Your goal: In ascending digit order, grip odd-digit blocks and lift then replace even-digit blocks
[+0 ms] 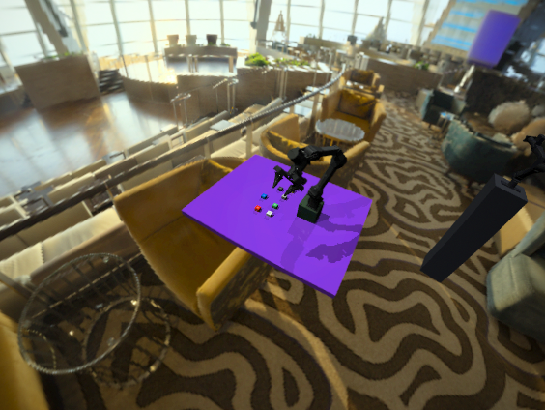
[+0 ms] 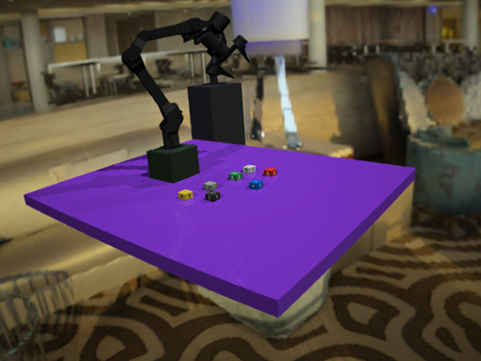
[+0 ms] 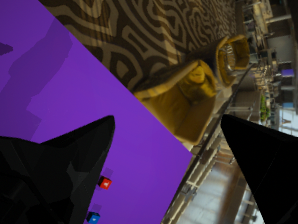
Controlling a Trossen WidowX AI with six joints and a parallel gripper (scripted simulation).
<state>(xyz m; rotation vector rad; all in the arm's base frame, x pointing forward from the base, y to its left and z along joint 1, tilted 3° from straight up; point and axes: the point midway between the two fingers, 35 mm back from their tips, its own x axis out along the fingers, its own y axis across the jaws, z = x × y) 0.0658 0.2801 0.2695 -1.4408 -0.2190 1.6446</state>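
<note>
The white block is 14 cm ahead of my gripper tip, 12 cm to the right of it and 34 cm below it. Round my gripper tip: green block: 17 cm ahead, 20 cm to the right, 34 cm below; red block: 23 cm ahead, 10 cm to the right, 34 cm below; blue block: 29 cm ahead, 21 cm to the right, 34 cm below.
</note>
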